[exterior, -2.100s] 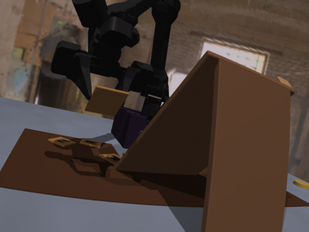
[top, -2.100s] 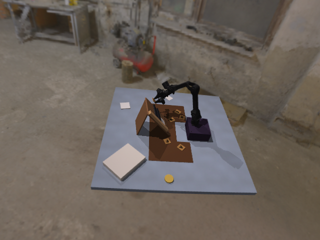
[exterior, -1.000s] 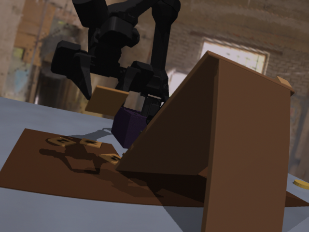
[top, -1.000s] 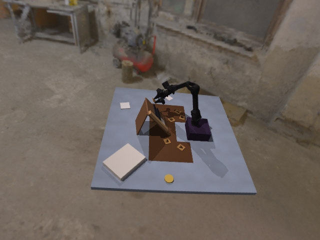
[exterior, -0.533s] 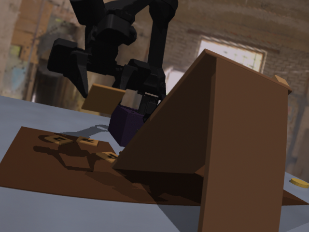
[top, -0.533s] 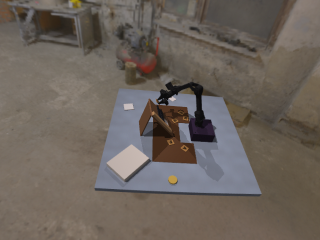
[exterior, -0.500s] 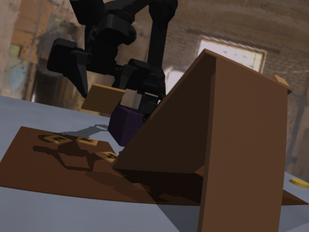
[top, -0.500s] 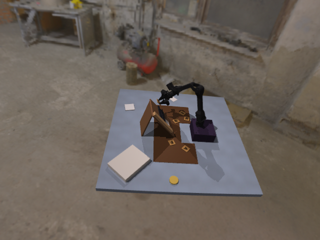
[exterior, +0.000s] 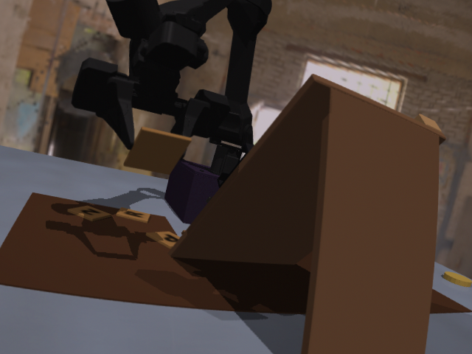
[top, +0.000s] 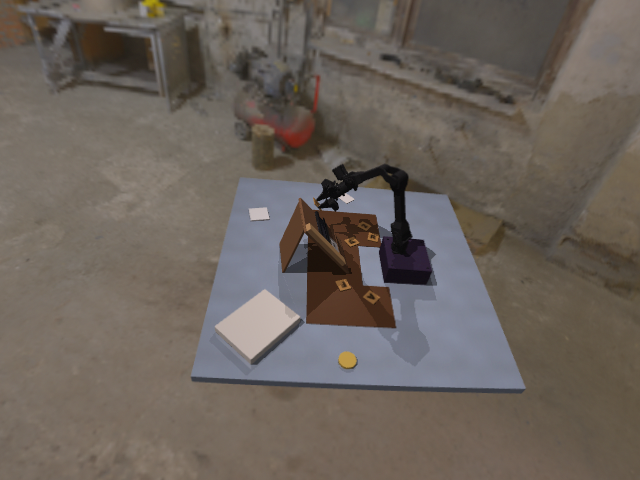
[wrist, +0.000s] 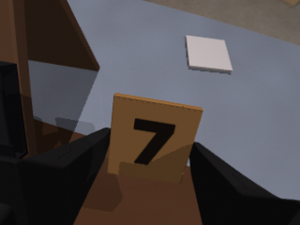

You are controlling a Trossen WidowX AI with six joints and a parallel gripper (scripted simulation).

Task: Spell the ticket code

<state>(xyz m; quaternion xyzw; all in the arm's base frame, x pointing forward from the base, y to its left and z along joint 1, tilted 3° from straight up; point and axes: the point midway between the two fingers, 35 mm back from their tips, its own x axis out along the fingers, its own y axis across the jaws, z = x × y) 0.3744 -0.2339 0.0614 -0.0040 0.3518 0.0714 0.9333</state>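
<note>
The white ticket is 90 mm behind my gripper tip, 210 mm to the left of it and 80 mm below it. From my gripper tip the other things lie so: yellow disc (130 mm behind, 780 mm to the left, 150 mm below); brown mat (200 mm behind, 240 mm to the left, 160 mm below).
</note>
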